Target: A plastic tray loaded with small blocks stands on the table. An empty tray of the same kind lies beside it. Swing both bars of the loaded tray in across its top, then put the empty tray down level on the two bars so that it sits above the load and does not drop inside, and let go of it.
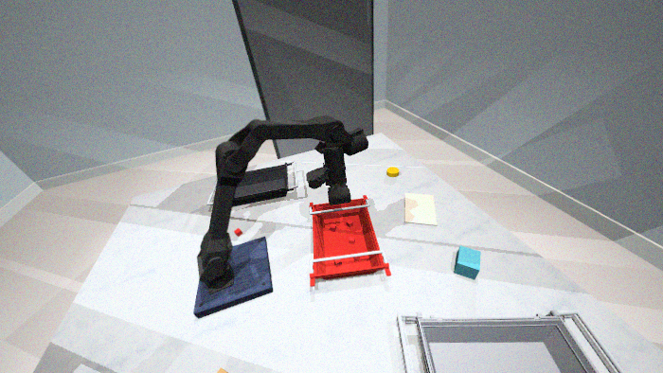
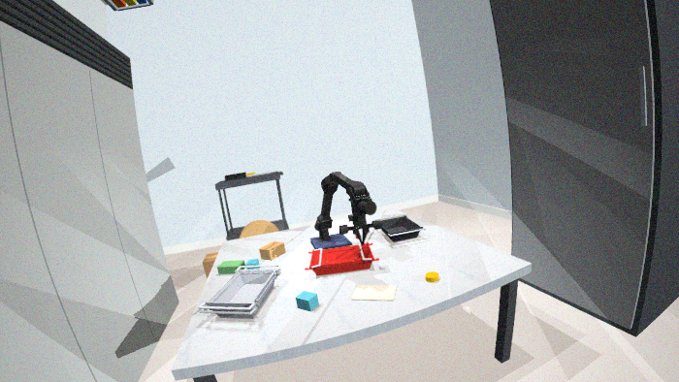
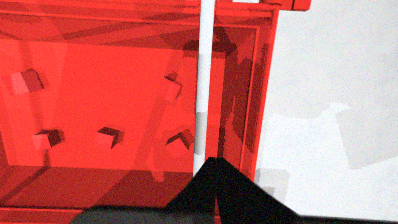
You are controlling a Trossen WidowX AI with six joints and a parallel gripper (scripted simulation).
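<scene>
The black tray lies 33 cm to the left of my gripper tip, 23 cm behind it and 4 cm below it. Round my gripper tip: yellow disc 32 cm ahead, 13 cm to the left, 8 cm below; cream sheet 26 cm ahead, 9 cm to the right, 9 cm below.
</scene>
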